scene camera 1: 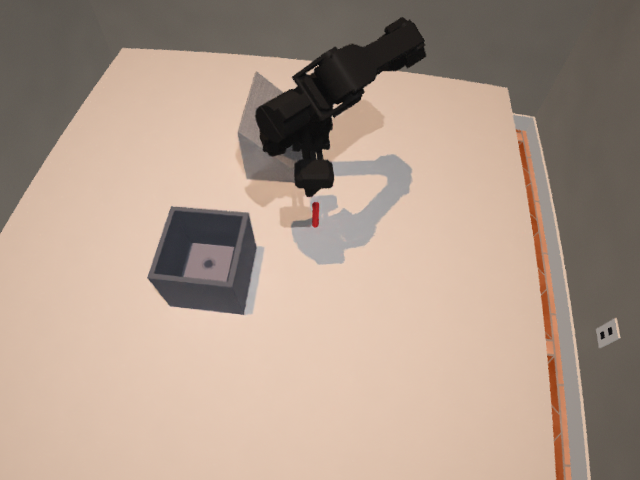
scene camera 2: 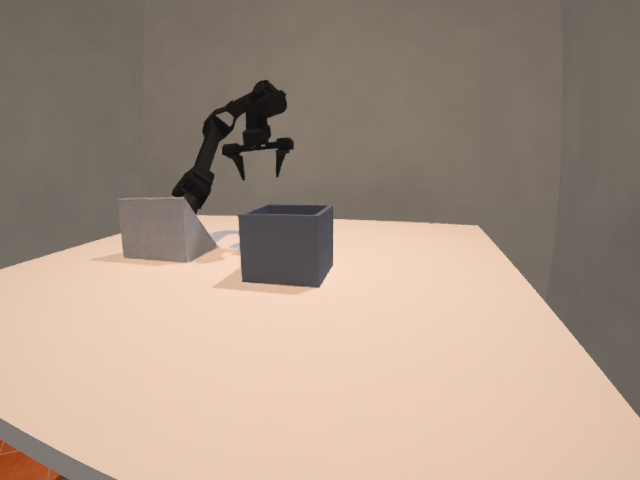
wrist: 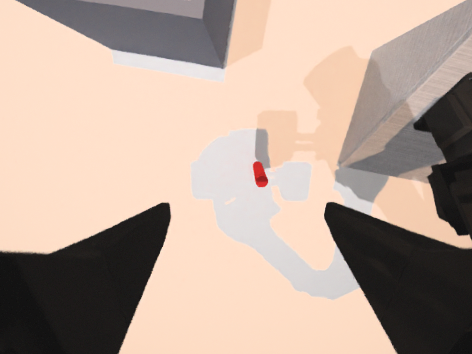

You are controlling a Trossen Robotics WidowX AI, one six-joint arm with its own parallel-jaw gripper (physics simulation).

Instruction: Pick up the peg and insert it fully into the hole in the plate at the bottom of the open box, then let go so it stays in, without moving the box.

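Note:
The red peg stands upright on the table, right of the box in scene view 1; it does not show in scene view 2. My gripper is open and empty, fingers pointing down, high above the table. In the wrist view, the peg appears between the fingers sideways and slightly beyond their tips. The dark grey open box holds a pale plate at its bottom, with a round hole. In the wrist view, the hole is out of frame.
A grey wedge-shaped block stands behind the box in scene view 1, partly under the arm, and at the right of the wrist view. The arm's shadow falls around the peg on the pale table.

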